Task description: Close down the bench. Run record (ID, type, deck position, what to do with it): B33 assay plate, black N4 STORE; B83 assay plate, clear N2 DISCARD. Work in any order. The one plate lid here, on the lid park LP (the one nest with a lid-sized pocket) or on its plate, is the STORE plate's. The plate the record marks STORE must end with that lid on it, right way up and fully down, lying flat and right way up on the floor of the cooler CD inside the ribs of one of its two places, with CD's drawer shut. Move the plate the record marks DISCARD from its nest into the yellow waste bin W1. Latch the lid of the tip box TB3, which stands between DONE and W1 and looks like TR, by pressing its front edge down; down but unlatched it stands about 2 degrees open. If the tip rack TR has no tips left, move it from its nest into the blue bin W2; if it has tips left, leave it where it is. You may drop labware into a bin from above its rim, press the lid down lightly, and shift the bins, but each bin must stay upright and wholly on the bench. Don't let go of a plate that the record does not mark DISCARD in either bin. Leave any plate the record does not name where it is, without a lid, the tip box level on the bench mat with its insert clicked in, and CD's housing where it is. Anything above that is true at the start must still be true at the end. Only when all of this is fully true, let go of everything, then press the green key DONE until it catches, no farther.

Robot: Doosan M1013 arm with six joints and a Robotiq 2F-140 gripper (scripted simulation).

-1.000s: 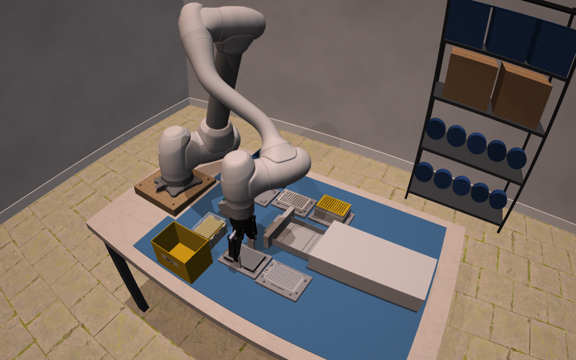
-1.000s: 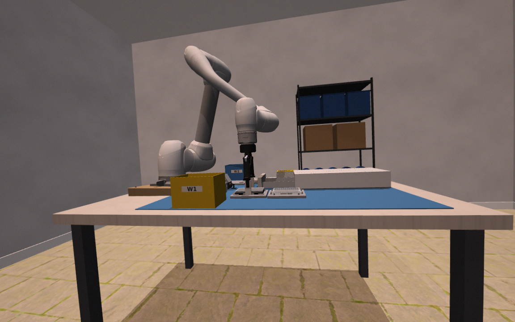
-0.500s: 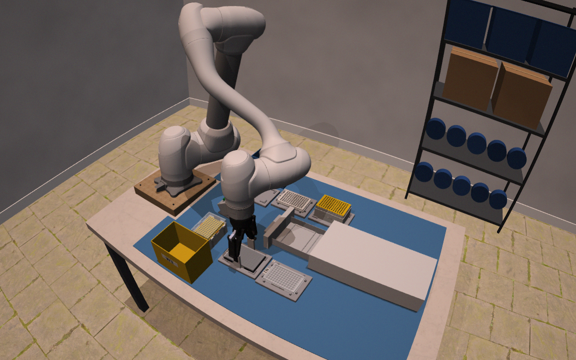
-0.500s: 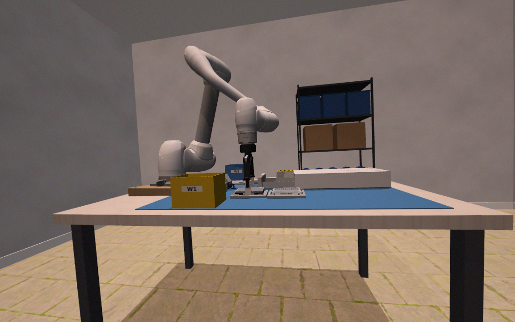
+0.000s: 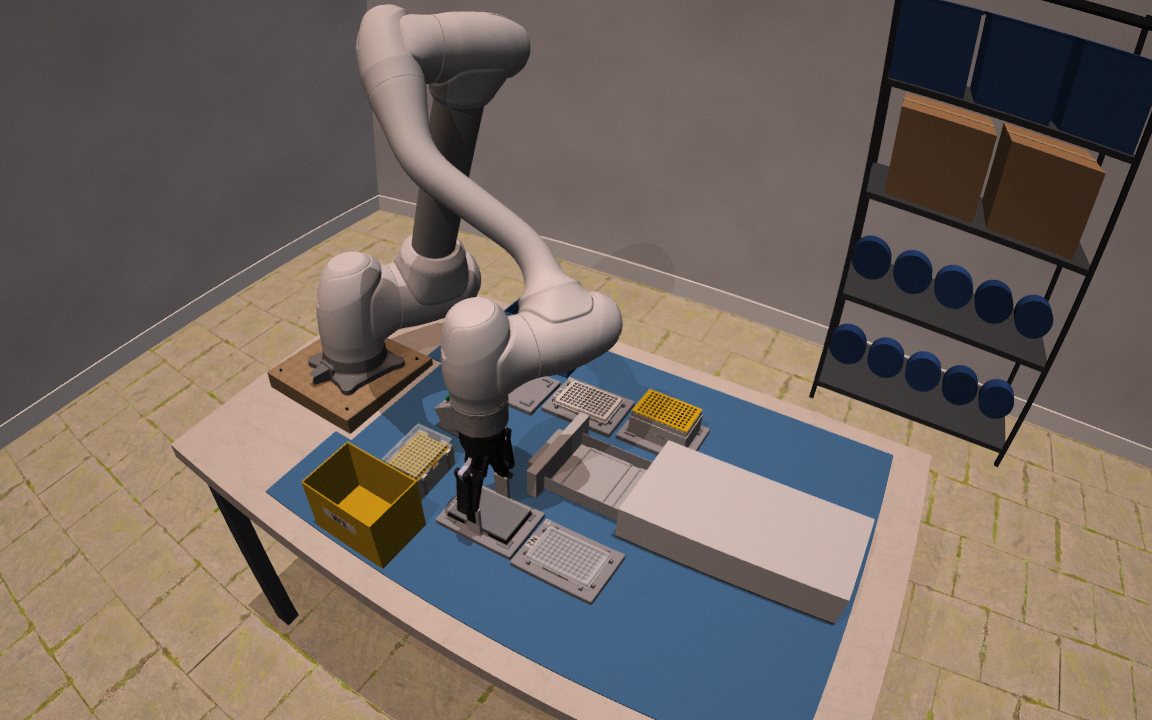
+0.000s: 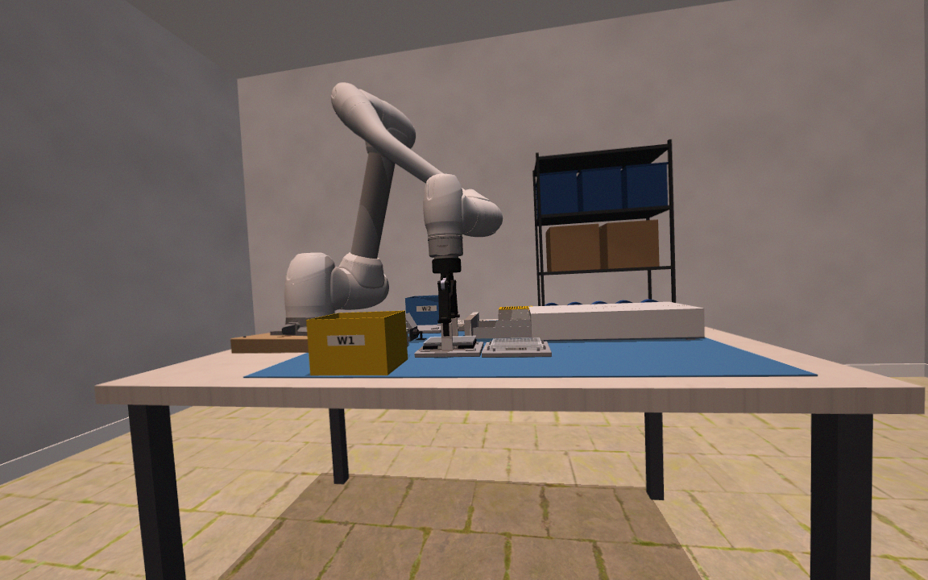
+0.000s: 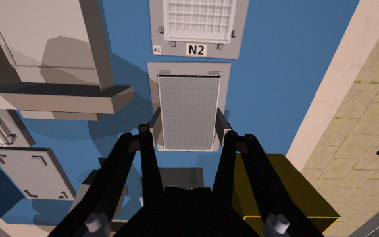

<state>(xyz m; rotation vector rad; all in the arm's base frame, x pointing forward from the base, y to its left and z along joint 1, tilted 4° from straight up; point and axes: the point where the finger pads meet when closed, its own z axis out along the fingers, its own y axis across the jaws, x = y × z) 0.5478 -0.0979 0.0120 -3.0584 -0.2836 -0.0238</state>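
Right now my hand is 10 mm above the clear plate lid. The rest, counted from my hand: nest N4: 40 mm below; then nest N2: 170 mm ahead, 20 mm to the left, 40 mm below; then black plate: 20 mm below.
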